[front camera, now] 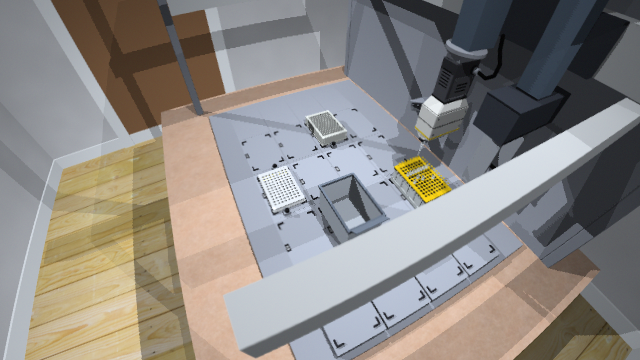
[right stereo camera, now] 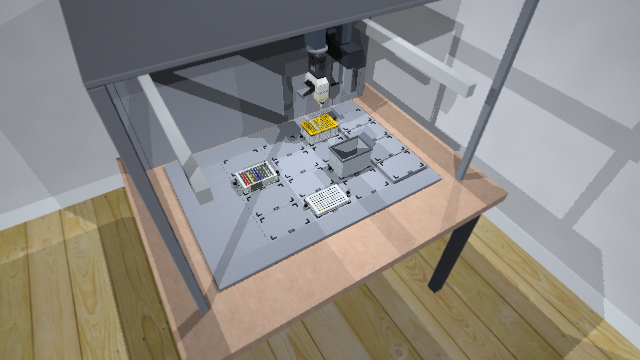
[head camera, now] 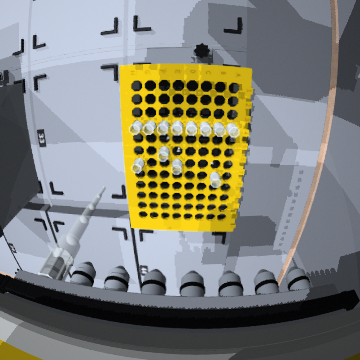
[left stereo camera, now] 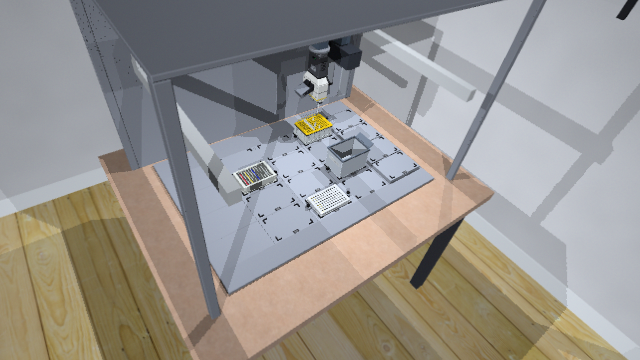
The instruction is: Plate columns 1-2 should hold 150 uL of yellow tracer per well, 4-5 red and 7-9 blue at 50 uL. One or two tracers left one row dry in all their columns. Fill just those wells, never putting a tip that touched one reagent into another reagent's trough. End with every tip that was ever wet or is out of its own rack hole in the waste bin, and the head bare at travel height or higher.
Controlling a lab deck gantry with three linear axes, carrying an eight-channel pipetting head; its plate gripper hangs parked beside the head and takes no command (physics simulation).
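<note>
My pipetting head [front camera: 442,117] [head camera: 192,283] [left stereo camera: 318,87] [right stereo camera: 318,87] is above the yellow tip rack [front camera: 440,196] [head camera: 126,150] [left stereo camera: 307,136] [right stereo camera: 320,136]. One clear tip [head camera: 70,240] [front camera: 423,146] hangs from its leftmost channel in the head view; the other seven nozzles are bare. The rack holds a full line of eight tips [head camera: 191,129] and several scattered tips. The white well plate [front camera: 287,206] [left stereo camera: 336,209] [right stereo camera: 336,208] stands apart; its wells are too small to read. My plate gripper [front camera: 480,165] hangs beside the head, its paddles apart, their ends partly hidden.
The grey waste bin [front camera: 367,200] [left stereo camera: 345,165] [right stereo camera: 347,165] stands between rack and plate. The reagent troughs [front camera: 336,137] [left stereo camera: 260,185] [right stereo camera: 260,184] show red, yellow and blue lines in the stereo views. A pale beam [front camera: 400,240] crosses the front view.
</note>
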